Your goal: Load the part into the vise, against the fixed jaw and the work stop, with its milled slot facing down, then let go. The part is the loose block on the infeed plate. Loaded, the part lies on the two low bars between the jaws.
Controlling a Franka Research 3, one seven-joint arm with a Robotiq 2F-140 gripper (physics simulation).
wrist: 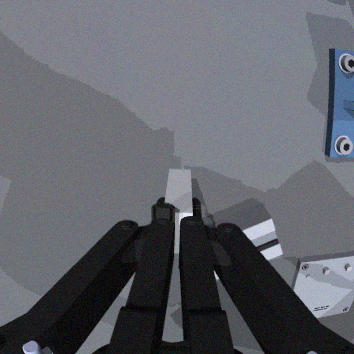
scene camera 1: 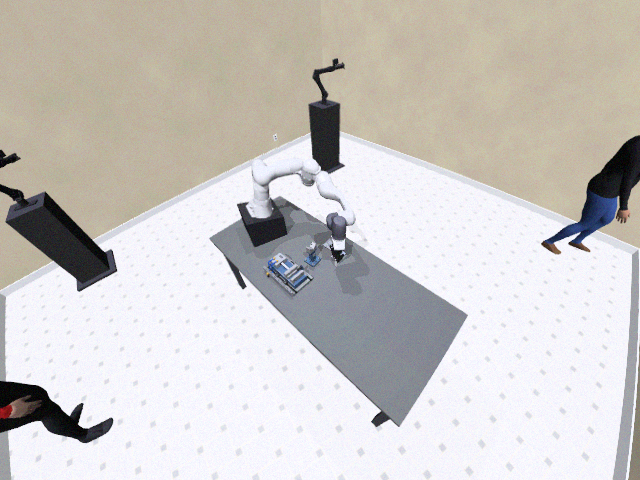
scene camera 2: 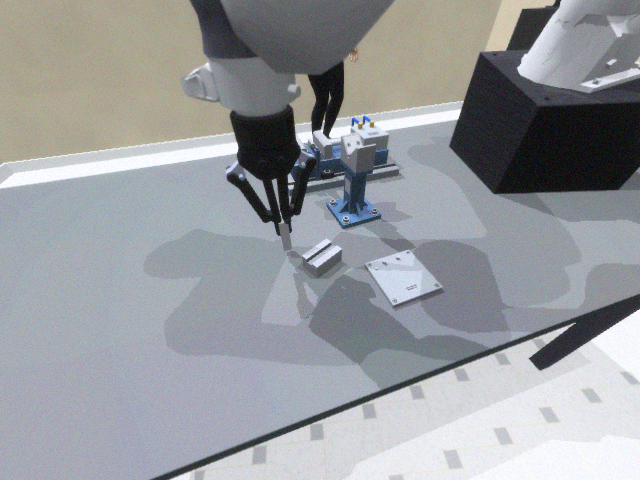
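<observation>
The part, a grey block (scene camera 2: pixel 321 260) (wrist: pixel 266 240), lies on the table to the left of the infeed plate (scene camera 2: pixel 405 281) (wrist: pixel 325 290) in scene camera 2, apart from it, with its slot facing up. In the wrist view the fingers partly hide it. My gripper (scene camera 1: pixel 337 259) (scene camera 2: pixel 285 241) (wrist: pixel 179 185) is shut with nothing between its fingers. It points down, its tips a little above the table, beside the block and left of it in scene camera 2. The vise (scene camera 1: pixel 290 272) (scene camera 2: pixel 324 145) stands farther back in scene camera 2; the gripper and a stand partly hide it.
A blue stand (scene camera 1: pixel 312 259) (scene camera 2: pixel 354 191) with a grey notched head is bolted to the table (scene camera 1: pixel 372 330) (scene camera 2: pixel 155 403) between the block and the vise. Its base corner shows at the right of the wrist view. The robot's black base block (scene camera 1: pixel 262 227) (scene camera 2: pixel 547 129) stands at the table's end.
</observation>
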